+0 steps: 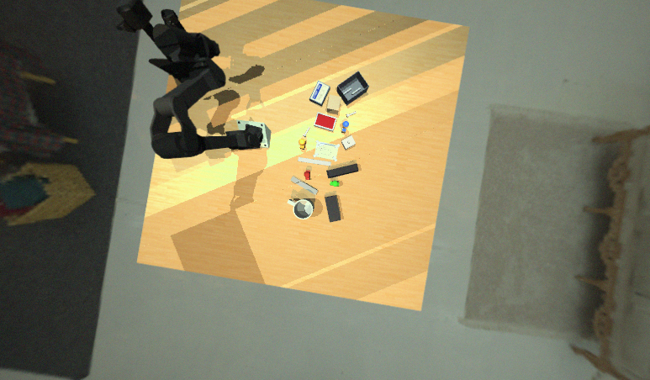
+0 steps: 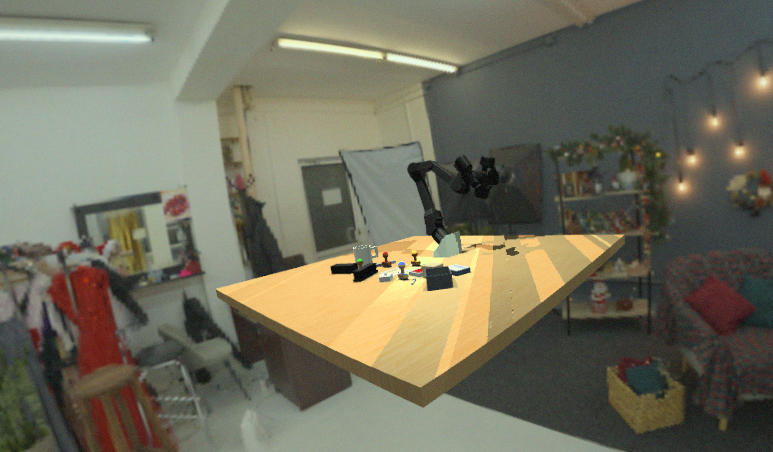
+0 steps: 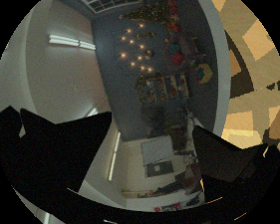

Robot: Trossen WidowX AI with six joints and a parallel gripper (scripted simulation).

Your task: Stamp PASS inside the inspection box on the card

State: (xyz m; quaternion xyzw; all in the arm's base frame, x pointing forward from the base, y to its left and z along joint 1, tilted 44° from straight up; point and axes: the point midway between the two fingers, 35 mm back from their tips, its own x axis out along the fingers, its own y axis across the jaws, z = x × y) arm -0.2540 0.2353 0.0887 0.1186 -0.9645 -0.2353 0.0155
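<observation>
My gripper tip is now 64 cm short of the green-knobbed PASS stamp, 23 cm to the left of it and 29 cm above it. From my gripper tip the other things lie so: white-and-blue tin (48 cm ahead, 15 cm to the left, 30 cm below); then yellow-knobbed stamp (46 cm ahead, 9 cm to the right, 29 cm below); then red ink pad (54 cm ahead, 3 cm to the left, 31 cm below).
</observation>
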